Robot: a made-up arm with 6 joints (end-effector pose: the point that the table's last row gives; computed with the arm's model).
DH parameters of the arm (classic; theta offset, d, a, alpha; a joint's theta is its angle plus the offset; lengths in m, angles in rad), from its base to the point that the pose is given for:
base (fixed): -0.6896 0 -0.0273 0
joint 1: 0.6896 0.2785 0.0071 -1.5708
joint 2: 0.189 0 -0.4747 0
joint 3: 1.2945 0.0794 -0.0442 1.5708
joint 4: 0 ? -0.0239 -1.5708
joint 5: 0 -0.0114 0.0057 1.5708
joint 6: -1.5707 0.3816 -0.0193 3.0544
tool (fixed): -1.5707 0.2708 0 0
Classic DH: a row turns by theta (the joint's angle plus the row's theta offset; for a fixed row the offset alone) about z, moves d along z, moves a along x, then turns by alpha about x.
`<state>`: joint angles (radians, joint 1 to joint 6).
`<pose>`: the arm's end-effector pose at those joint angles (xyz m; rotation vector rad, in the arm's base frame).
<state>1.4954 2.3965 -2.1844 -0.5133 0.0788 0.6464</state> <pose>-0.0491 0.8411 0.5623 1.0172 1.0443 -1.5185</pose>
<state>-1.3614 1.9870 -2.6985 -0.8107 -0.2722 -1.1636</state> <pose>0.2041 -0.4600 0.9966 -0.1920 -2.7833 -0.7052</pose>
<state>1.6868 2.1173 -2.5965 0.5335 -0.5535 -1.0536</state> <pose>-0.1472 0.5978 0.9380 2.3114 1.2978 -0.7305</pose>
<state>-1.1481 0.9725 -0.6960 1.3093 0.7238 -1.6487</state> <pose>0.1867 -0.0789 0.6830 -1.5537 0.4603 2.4229</pose>
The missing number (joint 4, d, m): 0.2883
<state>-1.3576 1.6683 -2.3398 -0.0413 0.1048 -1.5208</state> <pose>0.1550 -0.3611 1.0304 0.2480 -2.7959 -1.3918</pose>
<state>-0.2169 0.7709 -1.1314 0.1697 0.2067 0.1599</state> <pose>0.0632 0.0804 0.9006 -2.1820 -0.1730 1.8120</pose>
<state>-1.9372 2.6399 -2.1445 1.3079 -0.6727 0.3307</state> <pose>-0.3412 -0.7374 0.3475 -1.2418 0.7144 -0.6828</pose>
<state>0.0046 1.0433 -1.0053 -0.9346 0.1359 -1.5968</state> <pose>0.2220 0.0915 0.7707 0.3719 -1.6002 -0.5900</pose>
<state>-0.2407 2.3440 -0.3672 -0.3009 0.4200 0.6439</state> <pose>0.3032 0.0098 0.1545 1.0468 0.1827 2.3842</pose>
